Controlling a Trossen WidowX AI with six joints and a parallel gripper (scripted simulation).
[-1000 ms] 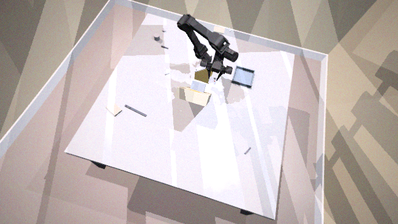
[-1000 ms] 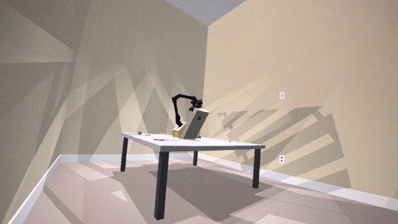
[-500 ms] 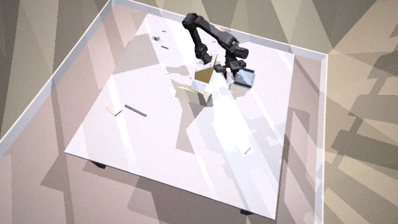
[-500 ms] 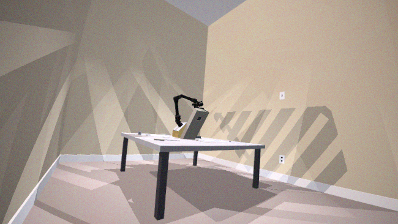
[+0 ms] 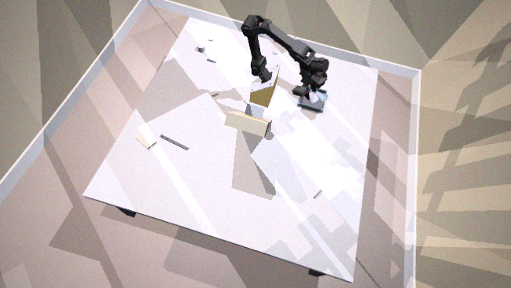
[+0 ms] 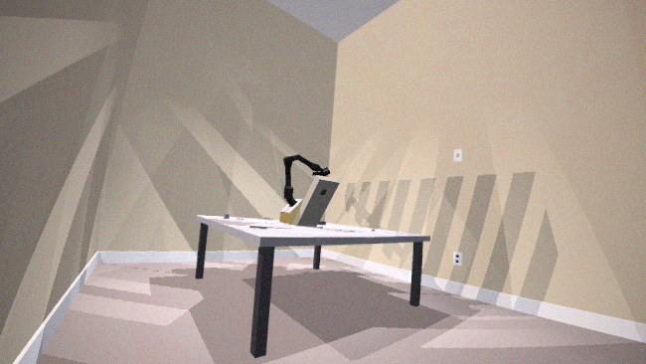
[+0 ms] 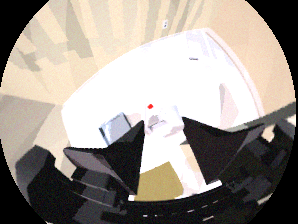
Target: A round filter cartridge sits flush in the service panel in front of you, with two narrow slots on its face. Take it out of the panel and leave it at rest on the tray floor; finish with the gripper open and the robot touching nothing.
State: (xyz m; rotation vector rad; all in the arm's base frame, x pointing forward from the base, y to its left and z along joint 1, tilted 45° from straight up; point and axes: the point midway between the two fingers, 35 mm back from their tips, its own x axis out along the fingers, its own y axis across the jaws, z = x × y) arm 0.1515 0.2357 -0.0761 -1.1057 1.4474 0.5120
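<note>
The tray is 25 cm below my gripper tip, 18 cm behind it and 5 cm to the left of it. The rest, counted from my gripper tip: filter cartridge right at my gripper tip.
</note>
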